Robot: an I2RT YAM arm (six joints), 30 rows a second.
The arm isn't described. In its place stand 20 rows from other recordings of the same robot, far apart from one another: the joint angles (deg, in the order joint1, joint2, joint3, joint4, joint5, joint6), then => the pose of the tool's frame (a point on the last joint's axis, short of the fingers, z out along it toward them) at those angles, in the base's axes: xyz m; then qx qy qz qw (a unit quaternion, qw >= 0).
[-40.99, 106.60, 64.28, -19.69, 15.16, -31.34] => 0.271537, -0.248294, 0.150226, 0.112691, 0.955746, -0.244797, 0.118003
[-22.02, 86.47, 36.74, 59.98, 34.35, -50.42] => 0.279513, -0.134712, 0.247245, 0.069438, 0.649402, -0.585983, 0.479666
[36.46, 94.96, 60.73, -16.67, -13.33, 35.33] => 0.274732, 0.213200, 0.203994, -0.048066, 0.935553, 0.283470, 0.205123
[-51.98, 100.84, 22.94, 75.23, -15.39, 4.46] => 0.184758, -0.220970, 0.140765, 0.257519, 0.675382, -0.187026, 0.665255
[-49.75, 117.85, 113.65, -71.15, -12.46, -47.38] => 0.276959, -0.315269, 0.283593, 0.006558, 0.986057, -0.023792, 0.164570
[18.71, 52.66, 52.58, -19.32, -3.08, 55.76] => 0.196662, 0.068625, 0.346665, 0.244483, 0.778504, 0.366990, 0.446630
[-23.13, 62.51, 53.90, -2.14, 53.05, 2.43] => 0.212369, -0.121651, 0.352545, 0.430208, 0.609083, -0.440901, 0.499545
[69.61, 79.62, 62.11, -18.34, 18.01, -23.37] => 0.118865, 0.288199, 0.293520, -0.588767, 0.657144, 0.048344, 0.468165
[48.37, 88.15, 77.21, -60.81, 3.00, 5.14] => 0.199172, 0.221293, 0.285737, -0.359722, 0.919129, 0.048290, 0.153197
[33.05, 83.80, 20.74, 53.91, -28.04, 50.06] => 0.208850, 0.155854, 0.167964, -0.046134, 0.753690, 0.555337, 0.348460
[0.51, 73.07, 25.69, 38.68, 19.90, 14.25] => 0.259505, -0.009808, 0.210146, 0.201141, 0.728462, -0.047591, 0.653162
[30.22, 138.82, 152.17, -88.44, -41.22, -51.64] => 0.393588, 0.256406, 0.304890, -0.642529, 0.671258, 0.320381, 0.184191
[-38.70, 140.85, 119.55, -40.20, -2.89, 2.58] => 0.412460, -0.328142, 0.150805, 0.335732, 0.908919, -0.053049, 0.241529
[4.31, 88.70, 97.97, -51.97, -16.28, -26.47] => 0.323971, 0.034425, 0.402758, -0.295412, 0.859195, 0.050967, 0.414631
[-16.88, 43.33, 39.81, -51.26, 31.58, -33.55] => 0.125063, -0.057432, 0.254273, -0.051500, 0.919418, -0.358669, 0.152889
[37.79, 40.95, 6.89, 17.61, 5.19, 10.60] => 0.130116, 0.096817, 0.168025, -0.161740, 0.784123, 0.212031, 0.560387
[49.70, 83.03, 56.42, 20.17, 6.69, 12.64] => 0.224723, 0.258572, 0.307190, -0.199723, 0.718199, 0.307032, 0.591635
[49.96, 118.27, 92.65, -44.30, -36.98, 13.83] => 0.258344, 0.340735, 0.197964, 0.342148, -0.870677, -0.352491, 0.024625
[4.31, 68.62, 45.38, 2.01, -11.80, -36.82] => 0.272691, 0.027853, 0.278378, -0.342707, 0.748186, -0.075804, 0.563048
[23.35, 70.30, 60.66, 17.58, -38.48, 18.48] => 0.251488, 0.132696, 0.394247, -0.274691, 0.608668, 0.456320, 0.588082
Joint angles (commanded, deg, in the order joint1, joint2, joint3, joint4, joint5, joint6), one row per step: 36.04 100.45 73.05 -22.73 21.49 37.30; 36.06 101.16 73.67 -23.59 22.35 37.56; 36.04 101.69 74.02 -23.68 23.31 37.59; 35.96 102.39 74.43 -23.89 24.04 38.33; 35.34 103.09 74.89 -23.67 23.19 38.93; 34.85 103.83 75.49 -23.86 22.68 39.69; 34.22 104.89 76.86 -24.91 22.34 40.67; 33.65 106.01 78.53 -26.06 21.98 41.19; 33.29 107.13 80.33 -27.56 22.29 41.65; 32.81 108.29 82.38 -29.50 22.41 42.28; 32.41 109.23 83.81 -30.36 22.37 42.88; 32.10 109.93 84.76 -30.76 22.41 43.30; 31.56 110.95 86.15 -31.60 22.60 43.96; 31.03 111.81 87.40 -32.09 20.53 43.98; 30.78 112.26 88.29 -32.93 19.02 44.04; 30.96 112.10 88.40 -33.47 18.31 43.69
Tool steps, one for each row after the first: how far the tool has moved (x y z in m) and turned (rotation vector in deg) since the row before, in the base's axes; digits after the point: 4 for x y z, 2 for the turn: 0.0015 0.0007 -0.0020 -0.92 0.39 -0.71; 0.0017 0.0004 -0.0014 -0.74 -0.22 -0.64; 0.0022 0.0004 -0.0023 -0.24 0.08 -1.06; 0.0045 -0.0014 -0.0019 0.95 0.41 -0.53; 0.0039 -0.0010 -0.0019 0.66 0.51 -0.73; 0.0055 -0.0012 -0.0008 0.47 0.77 -1.14; 0.0059 -0.0006 0.0002 0.25 0.66 -0.74; 0.0051 0.0001 0.0006 -0.36 0.54 -0.89; 0.0054 -0.0006 0.0011 -0.24 0.81 -1.03; 0.0048 -0.0003 0.0003 0.22 0.31 -0.84; 0.0037 -0.0003 -0.0002 0.16 0.09 -0.65; 0.0054 -0.0014 -0.0005 0.04 0.28 -1.15; 0.0048 -0.0002 -0.0003 1.43 0.98 0.60; 0.0020 0.0001 0.0004 0.91 0.99 0.53; -0.0016 0.0011 0.0011 0.16 0.54 0.84
